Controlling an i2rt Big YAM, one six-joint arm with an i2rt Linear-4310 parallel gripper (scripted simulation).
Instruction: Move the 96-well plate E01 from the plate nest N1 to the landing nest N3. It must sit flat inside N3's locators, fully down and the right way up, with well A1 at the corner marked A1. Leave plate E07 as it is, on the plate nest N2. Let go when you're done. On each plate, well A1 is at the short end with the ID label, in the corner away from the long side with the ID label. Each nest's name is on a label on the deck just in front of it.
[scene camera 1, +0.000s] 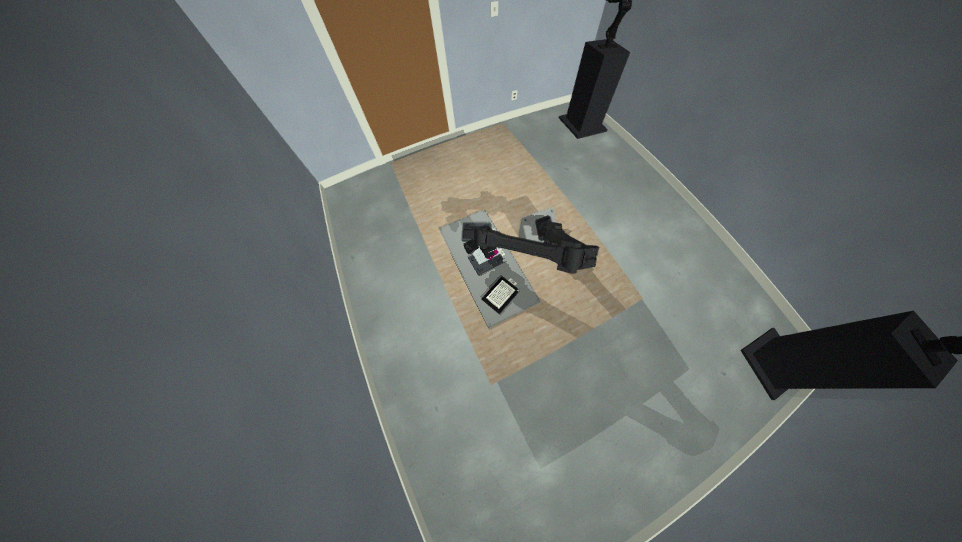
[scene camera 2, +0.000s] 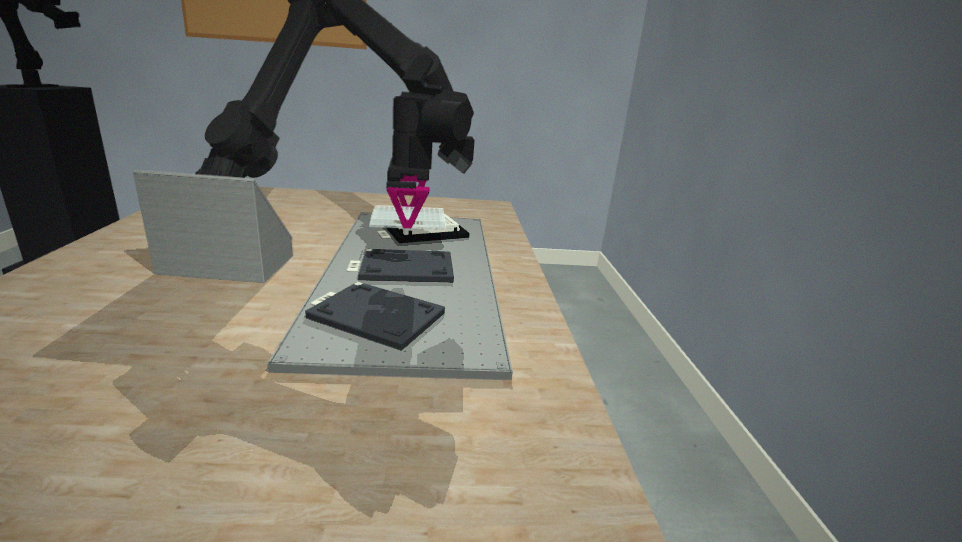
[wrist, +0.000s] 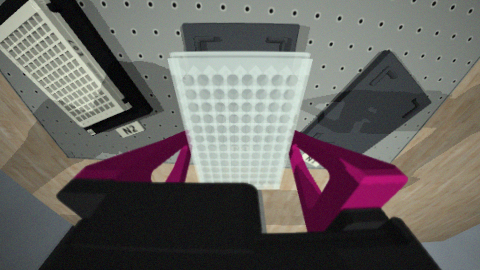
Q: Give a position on a dark plate nest N1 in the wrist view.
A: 362, 115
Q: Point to my gripper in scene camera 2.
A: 407, 220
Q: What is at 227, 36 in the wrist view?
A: A dark nest N3.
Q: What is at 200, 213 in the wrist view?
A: My gripper.
